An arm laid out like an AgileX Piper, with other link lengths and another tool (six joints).
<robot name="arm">
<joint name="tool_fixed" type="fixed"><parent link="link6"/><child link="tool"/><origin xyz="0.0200 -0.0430 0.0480" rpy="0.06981 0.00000 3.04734"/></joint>
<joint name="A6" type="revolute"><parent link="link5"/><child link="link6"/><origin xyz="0.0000 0.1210 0.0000" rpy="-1.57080 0.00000 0.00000"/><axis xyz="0 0 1"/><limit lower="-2.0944" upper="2.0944"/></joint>
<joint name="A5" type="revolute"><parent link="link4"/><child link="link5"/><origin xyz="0.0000 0.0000 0.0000" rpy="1.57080 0.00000 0.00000"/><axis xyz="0 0 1"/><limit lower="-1.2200" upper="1.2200"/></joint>
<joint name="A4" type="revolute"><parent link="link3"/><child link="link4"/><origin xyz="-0.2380 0.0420 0.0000" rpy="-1.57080 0.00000 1.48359"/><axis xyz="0 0 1"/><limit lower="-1.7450" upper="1.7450"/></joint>
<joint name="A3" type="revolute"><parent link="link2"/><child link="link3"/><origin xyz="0.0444 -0.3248 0.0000" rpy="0.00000 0.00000 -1.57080"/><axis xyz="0 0 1"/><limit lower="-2.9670" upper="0.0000"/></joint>
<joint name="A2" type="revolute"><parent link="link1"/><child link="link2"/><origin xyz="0.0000 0.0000 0.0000" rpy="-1.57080 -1.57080 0.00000"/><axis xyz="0 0 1"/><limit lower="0.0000" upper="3.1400"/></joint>
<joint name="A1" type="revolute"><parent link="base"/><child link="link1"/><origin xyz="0.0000 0.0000 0.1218"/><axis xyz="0 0 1"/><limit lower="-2.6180" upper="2.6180"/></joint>
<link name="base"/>
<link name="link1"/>
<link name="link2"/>
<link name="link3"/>
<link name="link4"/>
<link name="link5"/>
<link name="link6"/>
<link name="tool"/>
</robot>
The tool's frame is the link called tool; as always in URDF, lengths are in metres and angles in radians.
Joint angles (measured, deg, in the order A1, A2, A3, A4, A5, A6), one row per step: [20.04, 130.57, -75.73, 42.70, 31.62, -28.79]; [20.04, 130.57, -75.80, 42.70, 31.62, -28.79]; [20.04, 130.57, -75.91, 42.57, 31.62, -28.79]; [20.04, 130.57, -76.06, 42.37, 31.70, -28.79]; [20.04, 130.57, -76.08, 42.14, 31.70, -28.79]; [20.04, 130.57, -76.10, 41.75, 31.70, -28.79]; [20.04, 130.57, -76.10, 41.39, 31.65, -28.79]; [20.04, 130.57, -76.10, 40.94, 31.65, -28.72]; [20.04, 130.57, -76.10, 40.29, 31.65, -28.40]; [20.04, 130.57, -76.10, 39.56, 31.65, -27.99]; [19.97, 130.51, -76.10, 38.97, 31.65, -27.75]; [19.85, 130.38, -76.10, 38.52, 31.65, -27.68]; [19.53, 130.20, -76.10, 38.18, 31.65, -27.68]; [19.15, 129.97, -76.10, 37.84, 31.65, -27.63]
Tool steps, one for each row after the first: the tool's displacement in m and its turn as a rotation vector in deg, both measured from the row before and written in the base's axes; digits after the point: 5 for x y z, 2 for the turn. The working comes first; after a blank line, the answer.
Tool pose at each row, in the base's axes (x y z in m, rotation vector in deg; the steps are taken from these numbers as rounded here): [0.41905, 0.25578, 0.03796, -26.64, 163.83, 28.71]; [0.41940, 0.25591, 0.03825, -26.65, 163.76, 28.72]; [0.41981, 0.25597, 0.03856, -26.82, 163.64, 28.63]; [0.42012, 0.25610, 0.03897, -27.11, 163.53, 28.55]; [0.41999, 0.25590, 0.03880, -27.39, 163.50, 28.36]; [0.41971, 0.25553, 0.03846, -27.88, 163.46, 28.05]; [0.41950, 0.25512, 0.03806, -28.30, 163.40, 27.73]; [0.41912, 0.25464, 0.03758, -28.75, 163.40, 27.37]; [0.41876, 0.25390, 0.03689, -29.11, 163.50, 26.90]; [0.41840, 0.25305, 0.03612, -29.45, 163.63, 26.37]; [0.41844, 0.25189, 0.03600, -29.74, 163.63, 25.93]; [0.41879, 0.25058, 0.03661, -30.03, 163.51, 25.57]; [0.42012, 0.24795, 0.03776, -29.98, 163.34, 25.25]; [0.42180, 0.24489, 0.03932, -29.78, 163.15, 24.94]

[0.00035, 0.00013, 0.00029, 0.02, -0.06, 0.00]; [0.00041, 0.00006, 0.00031, -0.04, -0.13, 0.10]; [0.00031, 0.00013, 0.00041, -0.05, -0.12, 0.18]; [-0.00013, -0.00020, -0.00017, -0.14, -0.07, 0.17]; [-0.00028, -0.00037, -0.00034, -0.23, -0.10, 0.30]; [-0.00021, -0.00041, -0.00040, -0.23, -0.12, 0.25]; [-0.00038, -0.00048, -0.00048, -0.27, -0.08, 0.27]; [-0.00036, -0.00074, -0.00069, -0.36, -0.01, 0.20]; [-0.00036, -0.00085, -0.00077, -0.40, 0.00, 0.19]; [0.00004, -0.00116, -0.00012, -0.31, -0.10, 0.16]; [0.00035, -0.00131, 0.00061, -0.22, -0.19, 0.16]; [0.00133, -0.00263, 0.00115, -0.15, -0.25, -0.07]; [0.00168, -0.00306, 0.00156, -0.13, -0.27, -0.17]
